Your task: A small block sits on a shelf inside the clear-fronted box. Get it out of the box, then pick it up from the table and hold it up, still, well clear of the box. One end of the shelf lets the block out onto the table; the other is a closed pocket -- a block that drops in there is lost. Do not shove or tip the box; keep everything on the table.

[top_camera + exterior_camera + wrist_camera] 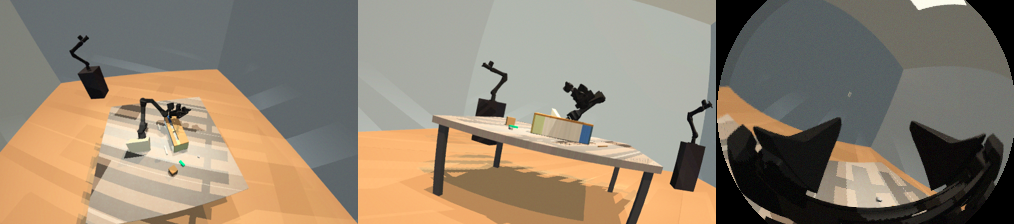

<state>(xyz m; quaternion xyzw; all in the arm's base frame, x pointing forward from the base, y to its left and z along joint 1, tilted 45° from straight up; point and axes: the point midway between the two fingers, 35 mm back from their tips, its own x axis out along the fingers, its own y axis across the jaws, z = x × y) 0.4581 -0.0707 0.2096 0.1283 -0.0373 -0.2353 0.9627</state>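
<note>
My gripper tip is now 250 mm above the tan block, 160 mm past it and 20 mm to the left of it. The rest, counted from my gripper tip: green piece (340 mm to the right, 330 mm below, 100 mm behind); then grey item (330 mm below, 290 mm to the right, 80 mm ahead).
</note>
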